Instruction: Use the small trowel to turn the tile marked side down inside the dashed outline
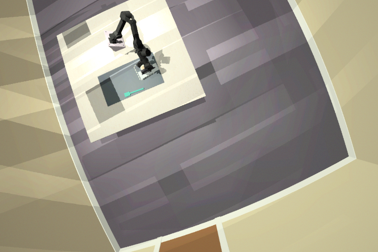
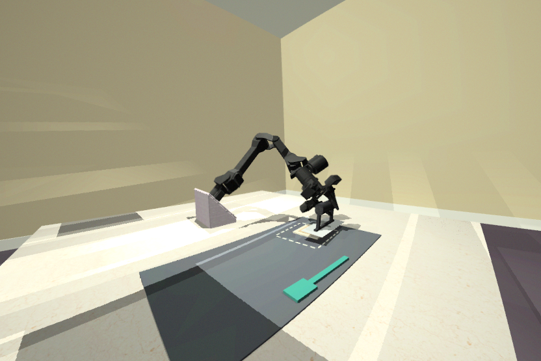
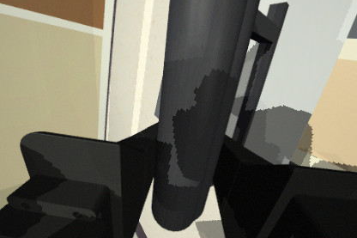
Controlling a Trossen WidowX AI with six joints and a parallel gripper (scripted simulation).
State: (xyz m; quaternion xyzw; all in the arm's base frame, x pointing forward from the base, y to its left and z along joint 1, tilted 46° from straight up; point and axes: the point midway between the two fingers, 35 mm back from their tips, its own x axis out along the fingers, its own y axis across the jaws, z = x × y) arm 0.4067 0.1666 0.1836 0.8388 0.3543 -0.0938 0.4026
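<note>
Now: gripper tip 270 mm to the left of the teal trowel, 110 mm short of it and 70 mm above it. From my gripper tip the other things lie so: dark mat 240 mm to the right, 90 mm below, 30 mm behind; tile 70 mm below, 70 mm behind, 40 mm to the right.
</note>
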